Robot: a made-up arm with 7 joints. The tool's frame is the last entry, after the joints.
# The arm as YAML. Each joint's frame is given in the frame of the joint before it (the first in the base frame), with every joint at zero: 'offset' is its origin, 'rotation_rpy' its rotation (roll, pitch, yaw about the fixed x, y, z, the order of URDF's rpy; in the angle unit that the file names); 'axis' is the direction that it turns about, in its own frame. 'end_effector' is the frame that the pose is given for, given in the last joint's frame.
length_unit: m
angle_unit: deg
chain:
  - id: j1
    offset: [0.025, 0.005, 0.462]
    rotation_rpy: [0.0, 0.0, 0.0]
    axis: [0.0, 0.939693, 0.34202]
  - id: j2
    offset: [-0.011, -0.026, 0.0]
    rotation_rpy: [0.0, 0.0, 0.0]
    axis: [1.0, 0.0, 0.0]
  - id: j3
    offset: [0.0, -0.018, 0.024]
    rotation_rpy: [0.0, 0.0, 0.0]
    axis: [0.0, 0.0, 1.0]
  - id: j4
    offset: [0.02, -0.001, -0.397]
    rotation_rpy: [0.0, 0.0, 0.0]
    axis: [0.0, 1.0, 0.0]
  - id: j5
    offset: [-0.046, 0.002, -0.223]
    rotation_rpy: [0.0, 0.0, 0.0]
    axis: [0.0, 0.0, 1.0]
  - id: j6
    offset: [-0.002, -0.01, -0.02]
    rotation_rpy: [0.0, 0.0, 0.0]
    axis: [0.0, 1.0, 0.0]
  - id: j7
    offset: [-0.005, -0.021, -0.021]
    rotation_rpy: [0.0, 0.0, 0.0]
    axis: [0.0, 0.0, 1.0]
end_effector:
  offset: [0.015, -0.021, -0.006]
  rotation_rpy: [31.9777, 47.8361, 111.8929]
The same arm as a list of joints. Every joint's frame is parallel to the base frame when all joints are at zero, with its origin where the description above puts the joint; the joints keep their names.
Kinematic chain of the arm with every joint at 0, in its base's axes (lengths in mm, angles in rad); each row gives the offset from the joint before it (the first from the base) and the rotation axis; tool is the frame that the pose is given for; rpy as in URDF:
j1: xyz 25 5 462 axis 0 0.9397 0.342
j2: xyz -11 -26 0 axis +x
j3: xyz 0 -18 24 axis +z
j4: xyz 20 -1 -397 axis +y
j5: xyz -46 2 -223 axis +z
j6: xyz -2 -10 -20 axis +y
j7: xyz -5 -21 -21 axis +z
tool: xyz 15 -21 -6 rpy 0.5581 0.8349 1.9529

